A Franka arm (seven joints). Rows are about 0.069 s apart.
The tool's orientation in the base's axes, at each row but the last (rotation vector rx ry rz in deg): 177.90, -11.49, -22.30; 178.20, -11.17, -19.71; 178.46, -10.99, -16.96; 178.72, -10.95, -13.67; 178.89, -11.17, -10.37; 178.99, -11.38, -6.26; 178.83, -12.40, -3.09; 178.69, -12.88, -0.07; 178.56, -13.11, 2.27; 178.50, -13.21, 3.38; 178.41, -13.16, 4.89
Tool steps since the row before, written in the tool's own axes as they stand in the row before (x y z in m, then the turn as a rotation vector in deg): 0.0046, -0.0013, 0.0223, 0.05, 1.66, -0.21; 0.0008, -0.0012, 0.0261, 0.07, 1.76, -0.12; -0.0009, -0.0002, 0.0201, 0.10, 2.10, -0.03; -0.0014, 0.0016, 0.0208, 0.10, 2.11, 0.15; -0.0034, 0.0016, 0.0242, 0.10, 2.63, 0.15; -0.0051, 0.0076, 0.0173, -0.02, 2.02, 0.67; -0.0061, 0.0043, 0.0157, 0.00, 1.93, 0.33; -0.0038, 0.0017, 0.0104, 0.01, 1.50, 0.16; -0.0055, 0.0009, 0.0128, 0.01, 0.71, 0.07; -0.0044, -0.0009, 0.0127, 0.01, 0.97, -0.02; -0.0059, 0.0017, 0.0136, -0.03, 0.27, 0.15
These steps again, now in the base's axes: -0.0009, 0.0009, -0.0228, -0.11, -1.65, 0.23; -0.0048, 0.0013, -0.0257, -0.12, -1.76, 0.14; -0.0046, 0.0004, -0.0196, -0.15, -2.10, 0.05; -0.0047, -0.0014, -0.0203, -0.18, -2.11, -0.13; -0.0063, -0.0012, -0.0236, -0.24, -2.62, -0.12; -0.0072, -0.0070, -0.0168, -0.32, -2.00, -0.64; -0.0072, -0.0036, -0.0154, -0.28, -1.91, -0.30; -0.0040, -0.0013, -0.0104, -0.21, -1.49, -0.14; -0.0053, -0.0003, -0.0129, -0.09, -0.71, -0.06; -0.0038, 0.0013, -0.0129, -0.13, -0.96, 0.03; -0.0054, -0.0011, -0.0139, -0.06, -0.27, -0.15
